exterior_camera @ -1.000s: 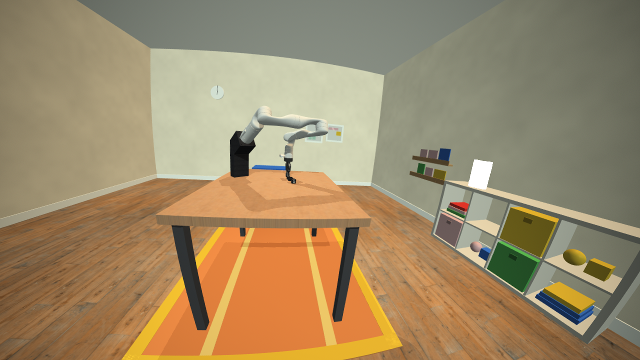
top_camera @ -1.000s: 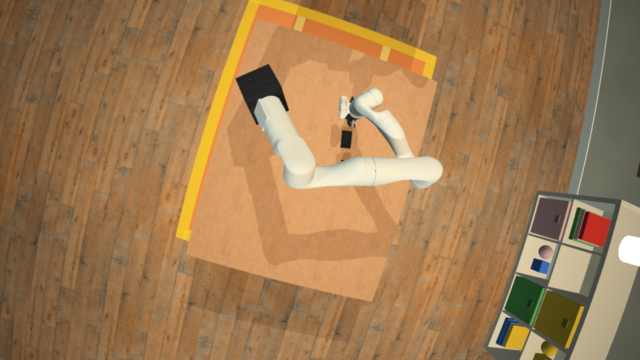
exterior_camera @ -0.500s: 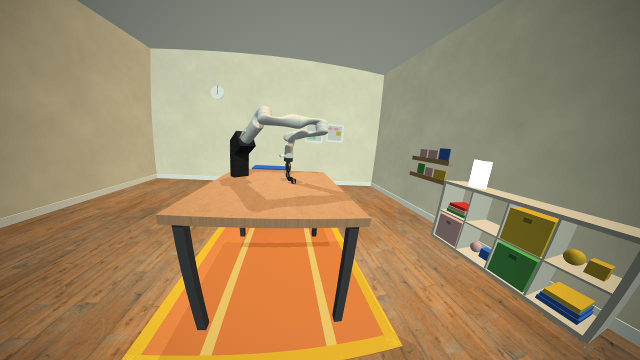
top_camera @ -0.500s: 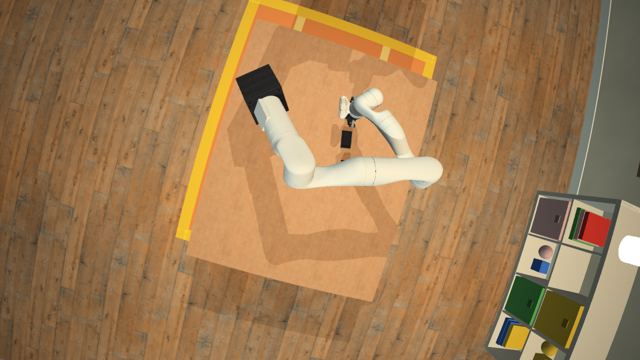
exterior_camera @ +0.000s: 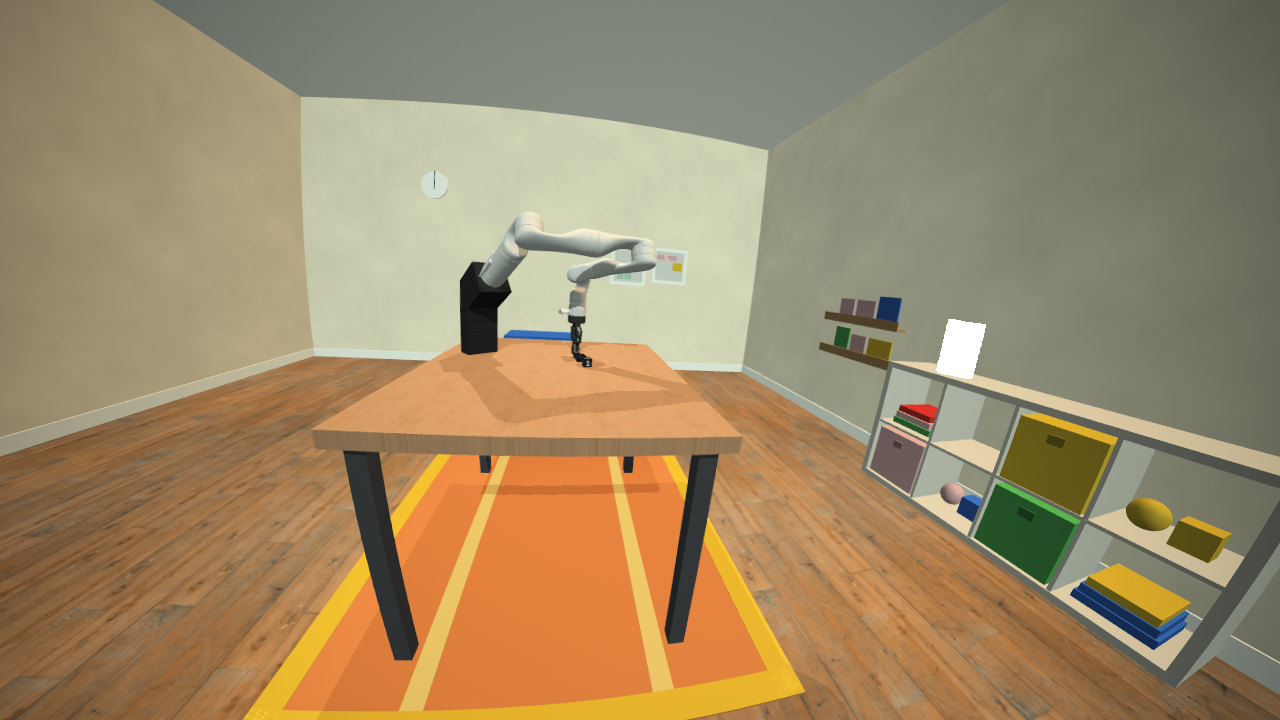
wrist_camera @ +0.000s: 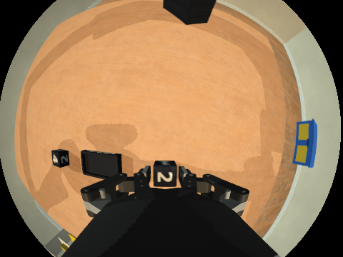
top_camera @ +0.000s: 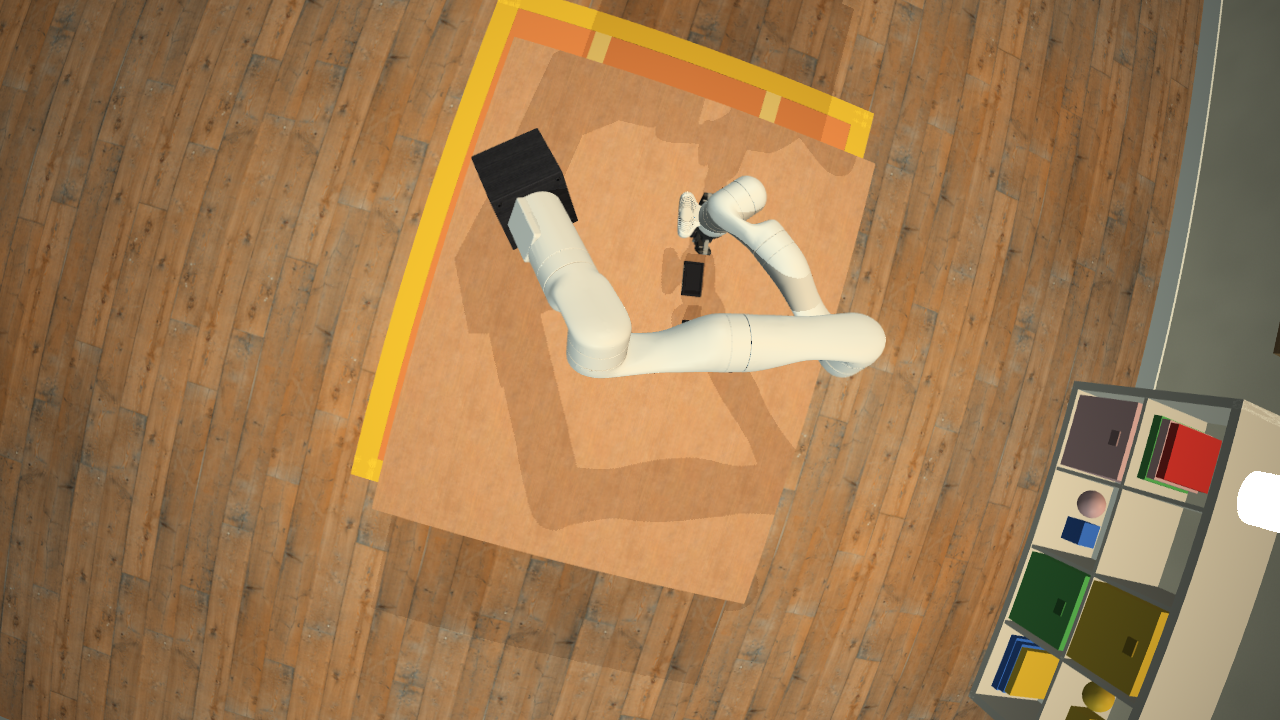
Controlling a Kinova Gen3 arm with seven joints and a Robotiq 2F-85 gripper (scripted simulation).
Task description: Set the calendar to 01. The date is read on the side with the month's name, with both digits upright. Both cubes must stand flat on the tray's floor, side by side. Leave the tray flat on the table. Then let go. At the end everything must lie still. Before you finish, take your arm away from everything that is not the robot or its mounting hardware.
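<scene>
My gripper is now 10 mm above the black digit cube. Also, from my hand: black calendar tray 110 mm to the right, 20 mm below, 20 mm behind.
</scene>
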